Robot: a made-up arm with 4 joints.
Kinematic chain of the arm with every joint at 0, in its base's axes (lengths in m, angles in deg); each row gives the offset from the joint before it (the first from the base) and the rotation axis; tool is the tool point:
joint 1: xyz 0 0 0.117 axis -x
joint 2: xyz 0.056 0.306 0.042 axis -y
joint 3: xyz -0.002 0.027 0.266 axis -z
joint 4: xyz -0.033 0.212 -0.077 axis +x
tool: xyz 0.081 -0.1 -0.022
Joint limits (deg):
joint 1: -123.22..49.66
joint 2: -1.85..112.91
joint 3: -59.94..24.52
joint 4: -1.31..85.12
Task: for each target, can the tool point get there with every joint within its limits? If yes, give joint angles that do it. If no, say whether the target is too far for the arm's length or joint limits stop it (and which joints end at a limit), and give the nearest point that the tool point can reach.
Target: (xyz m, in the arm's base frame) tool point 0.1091 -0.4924 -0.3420
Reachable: no: joint limits stop it (at a limit: joint 1, joint 3, joint 4) | nearest point 0.0722 -0.4213 0.3366 | short by 0.683 m
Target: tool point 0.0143 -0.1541 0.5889
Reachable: yes | joints -88.55 48.22 7.69 34.90
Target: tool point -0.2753 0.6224 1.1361
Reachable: no: too far | nearest point -0.0356 0.2944 0.5990 | short by 0.673 m
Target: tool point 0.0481 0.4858 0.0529
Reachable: yes | joints 29.98 28.67 7.77 21.95
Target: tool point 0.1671 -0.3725 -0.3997
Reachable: no: joint limits stop it (at a limit: joint 1, joint 2, joint 3, joint 4) | nearest point 0.0428 0.2001 -0.3526 | short by 0.588 m
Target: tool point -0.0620 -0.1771 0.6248
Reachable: yes | joints -103.59 41.72 -34.09 77.43
